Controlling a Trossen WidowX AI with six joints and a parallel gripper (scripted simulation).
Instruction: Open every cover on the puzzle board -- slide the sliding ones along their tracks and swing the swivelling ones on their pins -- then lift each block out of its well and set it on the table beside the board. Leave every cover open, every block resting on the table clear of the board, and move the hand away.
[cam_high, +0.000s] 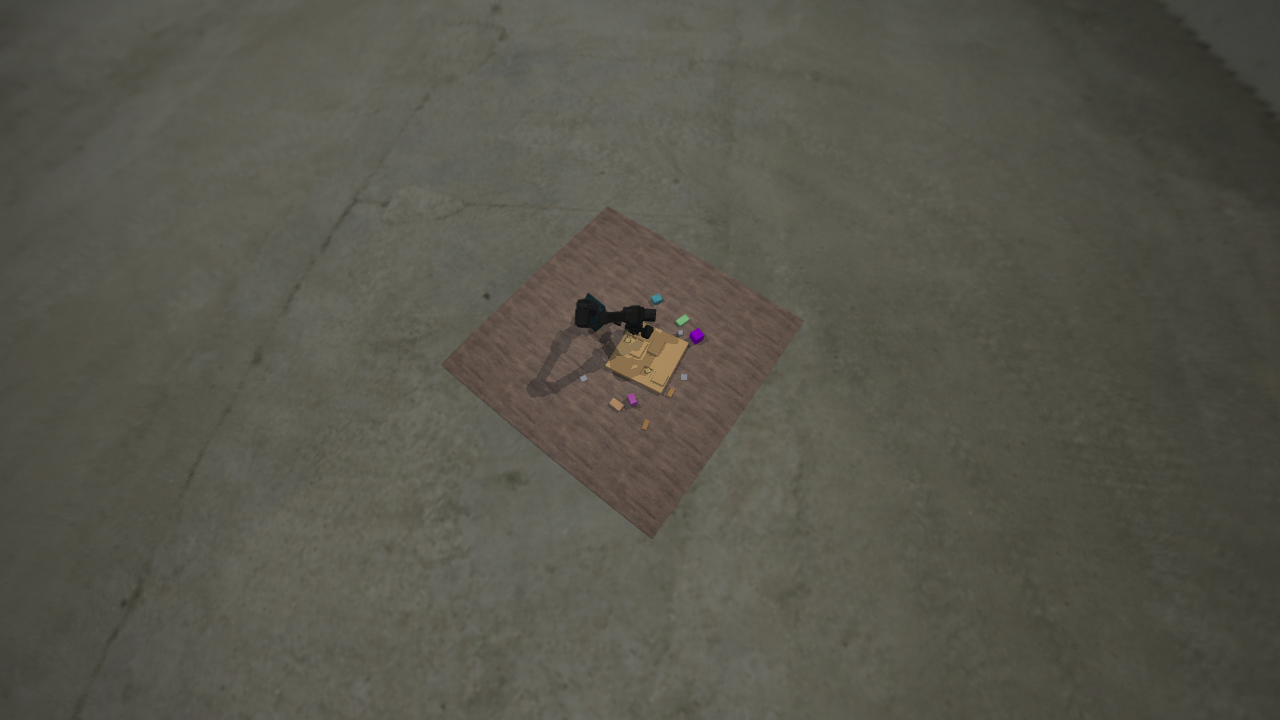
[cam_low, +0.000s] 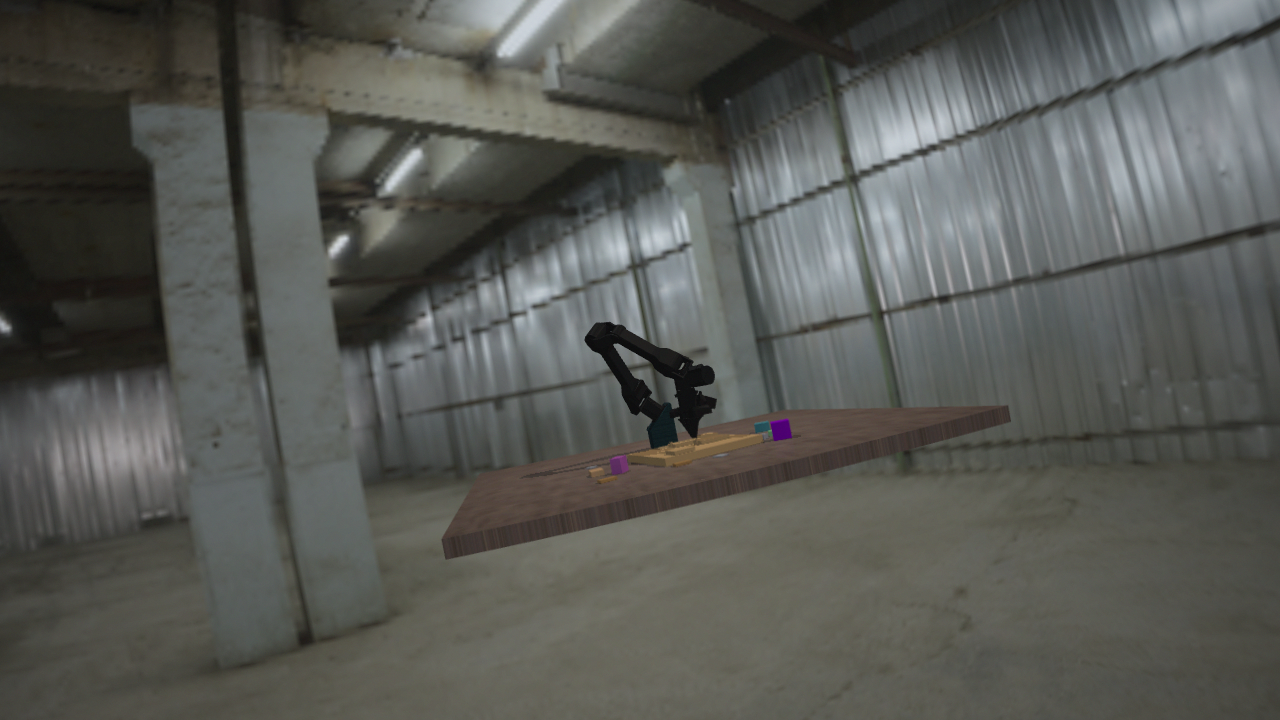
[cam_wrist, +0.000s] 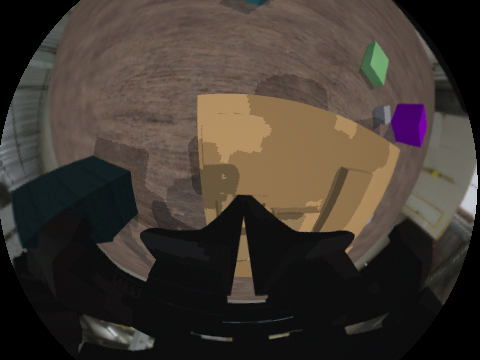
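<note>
The tan puzzle board lies 12 cm ahead of my gripper tip, 3 cm to the right of it and 1 cm below it. Also, from my gripper tip: purple cube 24 cm ahead, 19 cm to the left; teal block 24 cm to the left, 5 cm behind, 1 cm below; green block 22 cm to the left, 13 cm ahead, 2 cm below.
</note>
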